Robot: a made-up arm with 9 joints. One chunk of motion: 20 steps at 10 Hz.
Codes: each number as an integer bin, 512 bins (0 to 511) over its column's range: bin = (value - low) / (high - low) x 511, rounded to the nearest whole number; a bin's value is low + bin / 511 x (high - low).
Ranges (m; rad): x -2..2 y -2..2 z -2..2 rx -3.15..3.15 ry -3.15..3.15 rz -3.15..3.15
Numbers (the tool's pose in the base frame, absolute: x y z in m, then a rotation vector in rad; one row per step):
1: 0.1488 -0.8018 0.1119 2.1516 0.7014 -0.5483
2: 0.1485 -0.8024 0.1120 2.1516 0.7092 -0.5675
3: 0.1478 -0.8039 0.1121 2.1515 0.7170 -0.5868
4: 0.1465 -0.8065 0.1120 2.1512 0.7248 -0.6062
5: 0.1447 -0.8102 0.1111 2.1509 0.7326 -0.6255
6: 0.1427 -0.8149 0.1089 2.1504 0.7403 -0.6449
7: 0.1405 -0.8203 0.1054 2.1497 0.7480 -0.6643
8: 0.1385 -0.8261 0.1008 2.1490 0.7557 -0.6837
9: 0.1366 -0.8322 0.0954 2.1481 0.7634 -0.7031
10: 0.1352 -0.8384 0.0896 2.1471 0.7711 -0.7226
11: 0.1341 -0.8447 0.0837 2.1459 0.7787 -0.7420
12: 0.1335 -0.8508 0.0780 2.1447 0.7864 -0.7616
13: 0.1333 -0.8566 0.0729 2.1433 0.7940 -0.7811
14: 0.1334 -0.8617 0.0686 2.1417 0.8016 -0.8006
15: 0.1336 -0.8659 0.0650 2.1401 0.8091 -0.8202
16: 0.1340 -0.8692 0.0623 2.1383 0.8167 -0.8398
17: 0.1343 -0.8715 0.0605 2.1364 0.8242 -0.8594
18: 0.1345 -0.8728 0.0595 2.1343 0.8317 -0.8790
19: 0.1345 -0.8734 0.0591 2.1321 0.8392 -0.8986
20: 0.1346 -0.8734 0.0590 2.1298 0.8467 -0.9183
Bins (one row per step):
1: 275 153 270 430 312 211
2: 274 153 270 430 313 209
3: 274 153 270 430 314 208
4: 274 152 270 430 314 206
5: 274 152 270 430 315 205
6: 274 151 269 430 316 203
7: 273 151 269 430 316 202
8: 273 150 268 430 317 200
9: 273 149 268 430 317 198
10: 273 148 267 430 318 197
11: 273 148 266 430 319 195
12: 273 147 265 429 319 194
13: 273 146 265 429 320 192
14: 273 145 264 429 321 191
15: 273 145 264 429 321 189
16: 273 144 263 429 322 187
17: 273 144 263 429 322 186
18: 273 144 263 429 323 184
19: 273 144 263 428 324 183
20: 273 144 263 428 324 181

